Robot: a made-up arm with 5 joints.
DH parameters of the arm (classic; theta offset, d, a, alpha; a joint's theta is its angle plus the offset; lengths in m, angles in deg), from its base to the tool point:
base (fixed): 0 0 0.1 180
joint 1: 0 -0.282 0.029 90
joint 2: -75.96 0 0.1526 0
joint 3: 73.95 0 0.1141 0
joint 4: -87.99 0 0 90
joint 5: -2.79 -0.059 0 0
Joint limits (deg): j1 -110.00..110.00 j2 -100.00..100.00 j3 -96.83..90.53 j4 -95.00..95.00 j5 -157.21..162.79
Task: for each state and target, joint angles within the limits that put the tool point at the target. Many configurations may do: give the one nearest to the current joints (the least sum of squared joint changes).
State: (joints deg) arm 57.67 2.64 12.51 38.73 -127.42
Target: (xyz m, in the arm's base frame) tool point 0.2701 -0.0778 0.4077
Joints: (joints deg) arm 24.58 -14.68 11.68 41.64 -127.42
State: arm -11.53 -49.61 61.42 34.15 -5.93
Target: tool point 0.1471 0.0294 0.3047
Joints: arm -31.97 -58.05 76.79 48.03 -5.93
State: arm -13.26 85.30 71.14 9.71 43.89
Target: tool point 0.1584 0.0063 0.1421
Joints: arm -6.16 82.44 52.60 3.23 43.89
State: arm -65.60 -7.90 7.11 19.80 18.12
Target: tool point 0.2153 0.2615 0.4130
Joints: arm -66.21 19.44 -21.63 6.70 18.12
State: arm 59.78 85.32 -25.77 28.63 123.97
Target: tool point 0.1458 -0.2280 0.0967
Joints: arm 78.64 86.11 -23.43 29.81 123.97
